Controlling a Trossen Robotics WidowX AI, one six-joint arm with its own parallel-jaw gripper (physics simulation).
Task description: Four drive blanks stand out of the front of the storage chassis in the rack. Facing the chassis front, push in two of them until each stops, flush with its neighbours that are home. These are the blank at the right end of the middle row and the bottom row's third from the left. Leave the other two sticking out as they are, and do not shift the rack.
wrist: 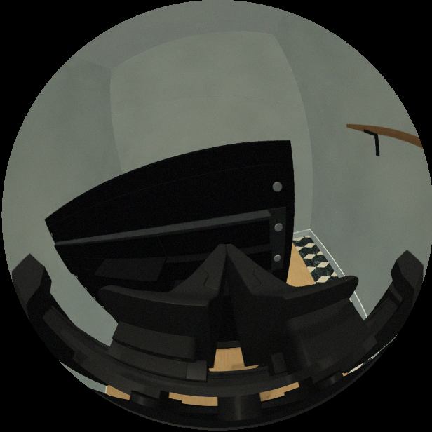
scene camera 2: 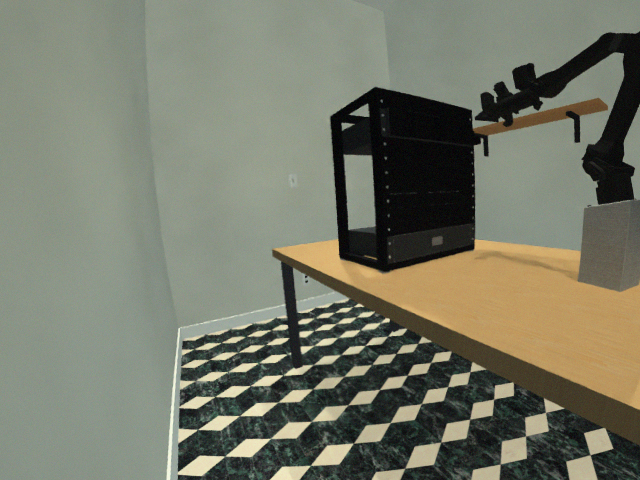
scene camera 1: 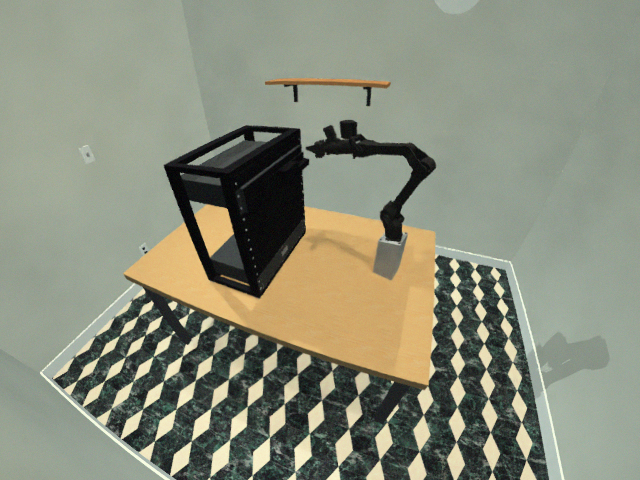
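Where they show: gripper, fingertip midpoint: (scene camera 2: 475, 118) (scene camera 1: 306, 148); arm's base, link origin: (scene camera 2: 617, 202) (scene camera 1: 394, 236).
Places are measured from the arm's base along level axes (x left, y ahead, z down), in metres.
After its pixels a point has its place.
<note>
The storage chassis (scene camera 1: 268, 181) @(z -0.270, x 0.214, y 0.457 m) (scene camera 2: 429, 124) @(z -0.279, x 0.178, y 0.459 m) (wrist: 165, 228) sits in the upper part of the black rack (scene camera 1: 192, 227) @(z -0.119, x 0.405, y 0.720 m) (scene camera 2: 381, 206) @(z -0.009, x 0.392, y 0.472 m) (wrist: 285, 197). Dark blocks stand out near the far, right end of its front in scene camera 1. In the wrist view a dark protruding blank (wrist: 131, 269) shows left of the fingers; its row and column cannot be told. The other blanks blend into the black front or are hidden behind the fingers. My gripper (scene camera 1: 308, 148) @(z -0.316, x -0.042, y 0.430 m) (scene camera 2: 478, 117) @(z -0.316, x -0.042, y 0.430 m) (wrist: 224, 250) is shut and empty, in front of the chassis near its right end, seemingly apart from it.
The rack stands on the wooden table (scene camera 1: 330, 304) @(z 0.208, x 0.291, y 0.176 m) (scene camera 2: 496, 294) @(z 0.208, x 0.288, y 0.151 m). A grey unit (scene camera 2: 413, 246) @(z 0.134, x 0.265, y 0.470 m) fills its bottom. The arm's grey pedestal (scene camera 1: 390, 258) @(z 0.081, x 0.051, y -0.008 m) (scene camera 2: 607, 248) @(z 0.108, x 0.050, y 0.001 m) stands on the table before the rack. A wooden wall shelf (scene camera 1: 328, 82) (scene camera 2: 547, 114) (wrist: 395, 134) is on the wall beyond.
</note>
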